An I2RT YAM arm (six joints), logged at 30 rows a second.
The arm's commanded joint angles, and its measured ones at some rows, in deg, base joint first. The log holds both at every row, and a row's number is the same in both.
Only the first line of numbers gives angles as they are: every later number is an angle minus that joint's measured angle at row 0.
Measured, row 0:
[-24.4, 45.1, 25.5, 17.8, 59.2, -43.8]
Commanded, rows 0 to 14:
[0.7, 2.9, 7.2, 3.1, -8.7, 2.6]
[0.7, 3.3, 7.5, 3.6, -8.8, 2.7]
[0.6, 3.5, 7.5, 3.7, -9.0, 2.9]
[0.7, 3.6, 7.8, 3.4, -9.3, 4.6]
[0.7, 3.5, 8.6, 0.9, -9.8, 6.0]
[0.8, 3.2, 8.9, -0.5, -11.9, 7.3]
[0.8, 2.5, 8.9, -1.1, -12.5, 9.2]
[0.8, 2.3, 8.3, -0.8, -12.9, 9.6]
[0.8, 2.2, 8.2, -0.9, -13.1, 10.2]
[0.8, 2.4, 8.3, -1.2, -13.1, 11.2]
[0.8, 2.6, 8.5, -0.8, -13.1, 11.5]
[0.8, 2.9, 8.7, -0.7, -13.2, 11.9]
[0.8, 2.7, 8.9, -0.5, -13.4, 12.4]
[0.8, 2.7, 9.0, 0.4, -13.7, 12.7]
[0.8, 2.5, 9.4, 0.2, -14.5, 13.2]
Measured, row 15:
[-0.1, 3.0, 3.0, -10.4, -2.6, 9.4]
